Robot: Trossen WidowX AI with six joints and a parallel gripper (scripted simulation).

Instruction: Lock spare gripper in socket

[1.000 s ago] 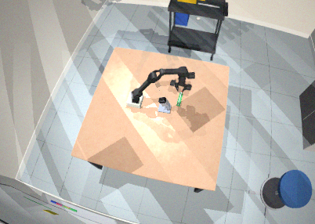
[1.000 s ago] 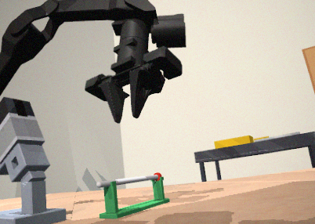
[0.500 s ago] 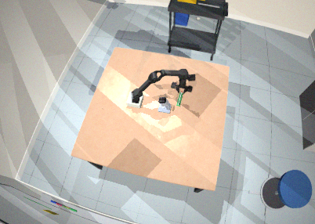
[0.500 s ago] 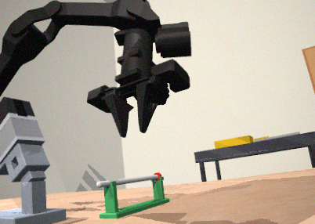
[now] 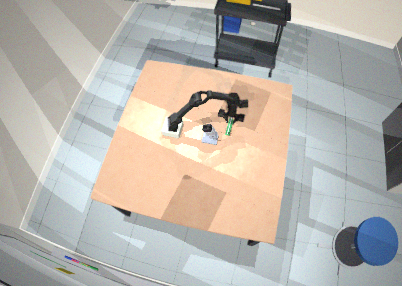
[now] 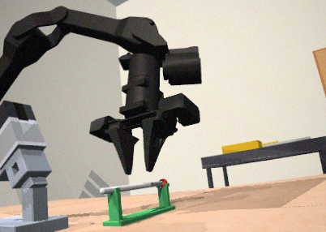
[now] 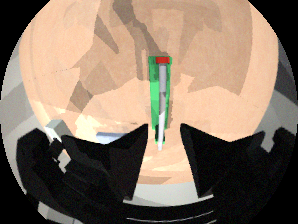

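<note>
Now: the green cradle 10 mm to the left of my gripper tip and 40 mm below it. Round my gripper tip: spare gripper 140 mm behind, 100 mm to the right, 60 mm above; then socket 130 mm behind, 100 mm to the right, 10 mm below.
</note>
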